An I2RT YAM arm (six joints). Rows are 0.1 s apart.
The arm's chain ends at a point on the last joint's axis. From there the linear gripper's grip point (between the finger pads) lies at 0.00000 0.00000 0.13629 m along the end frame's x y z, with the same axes.
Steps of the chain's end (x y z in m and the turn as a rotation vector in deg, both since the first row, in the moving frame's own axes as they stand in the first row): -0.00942 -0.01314 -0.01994 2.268 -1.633 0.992; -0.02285 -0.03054 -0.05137 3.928 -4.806 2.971; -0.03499 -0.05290 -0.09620 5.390 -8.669 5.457; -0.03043 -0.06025 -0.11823 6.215 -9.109 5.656; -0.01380 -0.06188 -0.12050 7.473 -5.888 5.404; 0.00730 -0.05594 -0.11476 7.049 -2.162 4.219; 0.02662 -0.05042 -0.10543 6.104 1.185 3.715
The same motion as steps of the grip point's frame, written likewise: -0.01326 -0.01857 -0.02010 2.268 -1.633 0.992; -0.03401 -0.04016 -0.05217 3.928 -4.806 2.971; -0.05486 -0.06661 -0.09836 5.390 -8.669 5.457; -0.05120 -0.07598 -0.12074 6.215 -9.109 5.656; -0.02689 -0.08021 -0.12237 7.473 -5.888 5.404; 0.00279 -0.07284 -0.11589 7.049 -2.162 4.219; 0.02990 -0.06481 -0.10623 6.104 1.185 3.715
